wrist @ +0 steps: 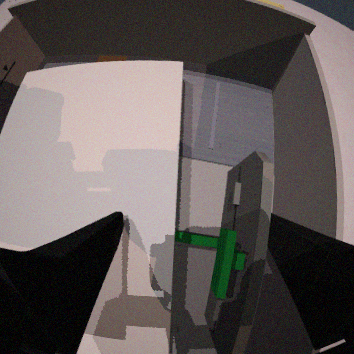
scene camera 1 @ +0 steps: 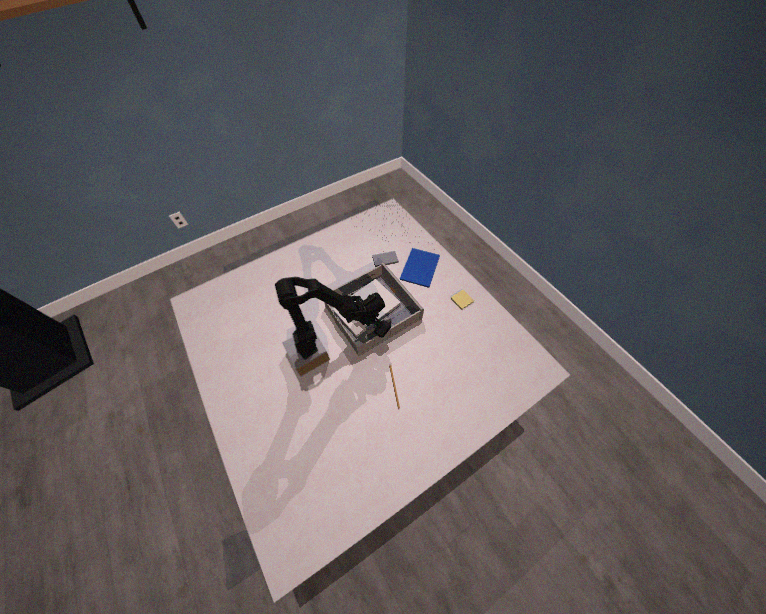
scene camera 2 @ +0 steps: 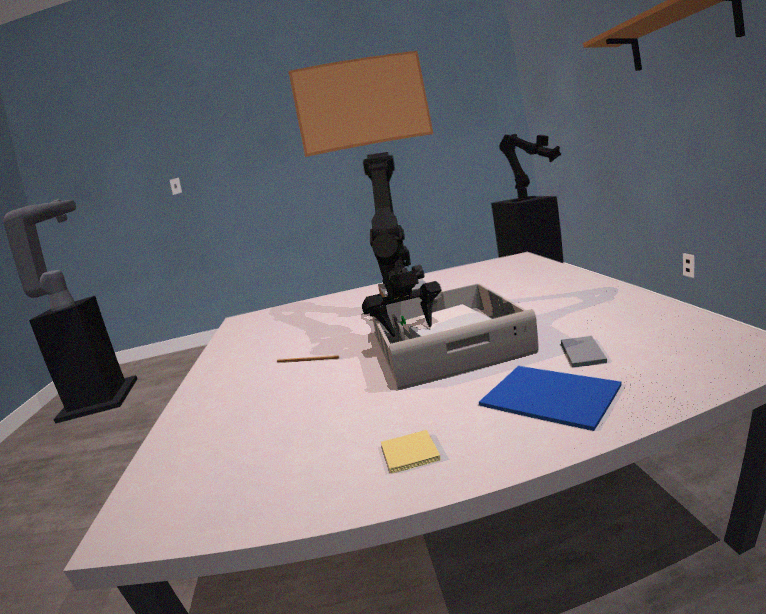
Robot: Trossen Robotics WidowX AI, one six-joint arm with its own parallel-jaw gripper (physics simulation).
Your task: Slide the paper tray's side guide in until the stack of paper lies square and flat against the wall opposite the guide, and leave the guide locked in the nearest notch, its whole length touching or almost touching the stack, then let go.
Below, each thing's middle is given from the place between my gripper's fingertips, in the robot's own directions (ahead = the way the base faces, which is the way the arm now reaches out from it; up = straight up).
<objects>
Right now the side guide [wrist: 241, 245] is 20 mm behind my hand and 20 mm to the right of it. Also, from my hand: white paper stack [scene camera 2: 461, 315] (10 mm ahead, 100 mm to the left, 20 mm below); blue book [scene camera 2: 579, 401] (370 mm ahead, 120 mm to the left, 40 mm below); small grey block [scene camera 2: 582, 351] (280 mm ahead, 270 mm to the left, 40 mm below).
</objects>
